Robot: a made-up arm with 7 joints. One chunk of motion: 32 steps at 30 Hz.
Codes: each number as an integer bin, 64 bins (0 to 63) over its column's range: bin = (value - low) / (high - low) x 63, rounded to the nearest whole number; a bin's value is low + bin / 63 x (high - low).
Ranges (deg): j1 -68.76..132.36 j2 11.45..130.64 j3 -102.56..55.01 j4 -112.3..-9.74 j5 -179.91..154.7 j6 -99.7..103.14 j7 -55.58..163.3
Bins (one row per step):
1: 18 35 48 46 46 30 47
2: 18 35 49 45 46 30 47
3: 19 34 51 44 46 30 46
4: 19 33 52 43 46 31 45
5: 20 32 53 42 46 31 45
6: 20 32 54 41 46 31 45
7: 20 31 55 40 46 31 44
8: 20 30 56 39 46 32 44
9: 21 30 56 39 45 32 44
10: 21 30 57 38 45 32 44
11: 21 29 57 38 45 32 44
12: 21 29 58 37 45 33 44
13: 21 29 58 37 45 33 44
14: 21 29 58 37 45 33 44
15: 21 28 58 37 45 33 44
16: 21 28 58 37 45 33 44
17: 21 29 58 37 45 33 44
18: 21 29 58 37 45 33 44
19: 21 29 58 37 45 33 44
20: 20 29 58 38 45 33 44
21: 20 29 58 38 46 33 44
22: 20 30 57 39 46 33 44
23: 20 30 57 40 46 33 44
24: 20 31 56 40 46 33 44
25: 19 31 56 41 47 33 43
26: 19 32 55 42 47 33 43
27: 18 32 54 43 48 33 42
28: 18 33 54 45 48 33 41
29: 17 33 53 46 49 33 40
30: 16 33 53 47 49 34 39
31: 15 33 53 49 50 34 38
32: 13 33 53 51 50 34 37
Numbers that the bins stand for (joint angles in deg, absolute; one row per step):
1: -11.30 77.67 17.49 -37.41 64.41 -3.11 107.71
2: -11.30 77.67 19.99 -39.04 64.41 -3.11 107.71
3: -8.10 75.77 25.00 -40.67 64.41 -3.11 104.24
4: -8.10 73.88 27.50 -42.30 64.41 0.11 100.76
5: -4.91 71.99 30.00 -43.93 64.41 0.11 100.76
6: -4.91 71.99 32.50 -45.55 64.41 0.11 100.76
7: -4.91 70.10 35.00 -47.18 64.41 0.11 97.29
8: -4.91 68.21 37.50 -48.81 64.41 3.33 97.29
9: -1.72 68.21 37.50 -48.81 59.10 3.33 97.29
10: -1.72 68.21 40.00 -50.44 59.10 3.33 97.29
11: -1.72 66.32 40.00 -50.44 59.10 3.33 97.29
12: -1.72 66.32 42.50 -52.07 59.10 6.55 97.29
13: -1.72 66.32 42.50 -52.07 59.10 6.55 97.29
14: -1.72 66.32 42.50 -52.07 59.10 6.55 97.29
15: -1.72 64.42 42.50 -52.07 59.10 6.55 97.29
16: -1.72 64.42 42.50 -52.07 59.10 6.55 97.29
17: -1.72 66.32 42.50 -52.07 59.10 6.55 97.29
18: -1.72 66.32 42.50 -52.07 59.10 6.55 97.29
19: -1.72 66.32 42.50 -52.07 59.10 6.55 97.29
20: -4.91 66.32 42.50 -50.44 59.10 6.55 97.29
21: -4.91 66.32 42.50 -50.44 64.41 6.55 97.29
22: -4.91 68.21 40.00 -48.81 64.41 6.55 97.29
23: -4.91 68.21 40.00 -47.18 64.41 6.55 97.29
24: -4.91 70.10 37.50 -47.18 64.41 6.55 97.29
25: -8.10 70.10 37.50 -45.55 69.72 6.55 93.81
26: -8.10 71.99 35.00 -43.93 69.72 6.55 93.81
27: -11.30 71.99 32.50 -42.30 75.03 6.55 90.34
28: -11.30 73.88 32.50 -39.04 75.03 6.55 86.87
29: -14.49 73.88 30.00 -37.41 80.34 6.55 83.39
30: -17.68 73.88 30.00 -35.79 80.34 9.77 79.92
31: -20.87 73.88 30.00 -32.53 85.65 9.77 76.44
32: -27.26 73.88 30.00 -29.28 85.65 9.77 72.97

